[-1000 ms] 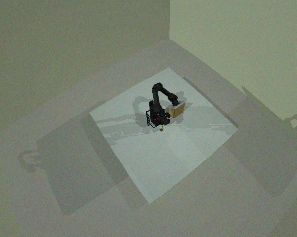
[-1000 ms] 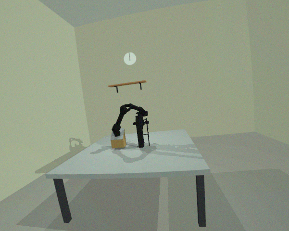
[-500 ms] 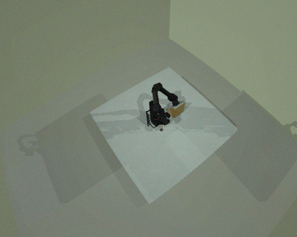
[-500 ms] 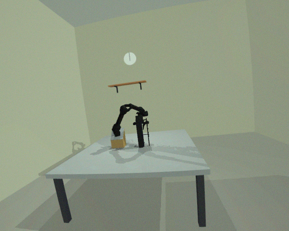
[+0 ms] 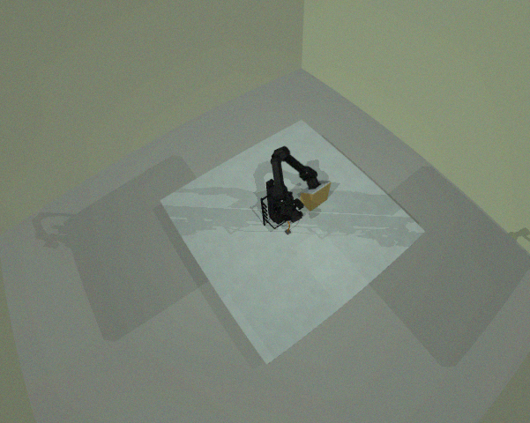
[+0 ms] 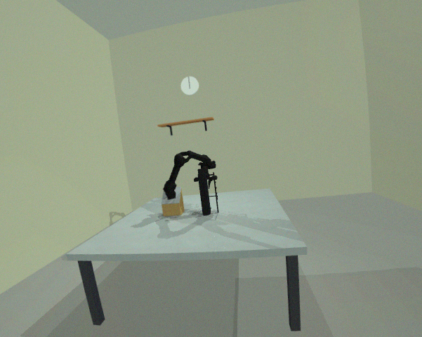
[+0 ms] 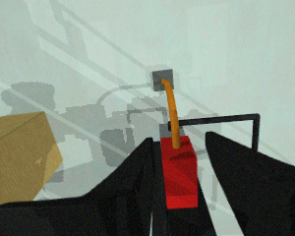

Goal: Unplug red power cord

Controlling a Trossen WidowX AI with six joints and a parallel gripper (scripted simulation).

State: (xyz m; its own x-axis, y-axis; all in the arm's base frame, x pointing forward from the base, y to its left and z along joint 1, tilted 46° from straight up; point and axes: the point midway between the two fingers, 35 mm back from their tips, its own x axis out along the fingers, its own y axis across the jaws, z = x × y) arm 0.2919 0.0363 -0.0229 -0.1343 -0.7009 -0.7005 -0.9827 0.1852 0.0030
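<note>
Right now my gripper tip is 60 mm to the left of the red plug and 10 mm above it. From my gripper tip the other things lie so: grey block 170 mm below, 10 mm to the left.
</note>
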